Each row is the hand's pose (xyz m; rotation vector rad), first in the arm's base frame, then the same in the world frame.
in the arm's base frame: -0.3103 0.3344 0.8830 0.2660 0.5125 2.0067
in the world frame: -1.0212 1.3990 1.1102 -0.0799 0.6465 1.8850
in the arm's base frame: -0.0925 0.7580 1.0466 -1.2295 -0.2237 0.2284
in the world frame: -0.8141 1.8501 1.1950 -1.5234 -0.3457 0.1194
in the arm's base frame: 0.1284 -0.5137 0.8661 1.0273 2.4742 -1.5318
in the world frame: -0.6331 0.5758 1.3996 1.1055 2.0697 -1.6365
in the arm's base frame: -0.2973 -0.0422 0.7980 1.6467 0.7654 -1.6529
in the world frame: -1.0134 1.0133 1.1311 1.5966 0.4073 -1.5199
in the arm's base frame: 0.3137 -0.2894 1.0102 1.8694 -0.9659 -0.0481
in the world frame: -0.4651 0.8298 1.5120 1.6308 -1.0712 0.2339
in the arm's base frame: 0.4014 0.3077 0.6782 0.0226 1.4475 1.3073
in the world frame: -0.2867 1.3158 1.0577 -0.2505 1.4437 1.0517
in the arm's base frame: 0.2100 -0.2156 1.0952 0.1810 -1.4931 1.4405
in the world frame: -0.5783 0.9241 1.5536 -0.1449 -1.4245 1.6540
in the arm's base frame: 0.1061 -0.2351 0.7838 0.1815 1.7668 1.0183
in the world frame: -0.6251 0.8222 1.2444 -0.0563 1.7032 0.7409
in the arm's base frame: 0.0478 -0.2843 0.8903 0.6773 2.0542 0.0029
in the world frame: -0.7042 0.8036 1.3471 0.5180 1.8214 -0.2163
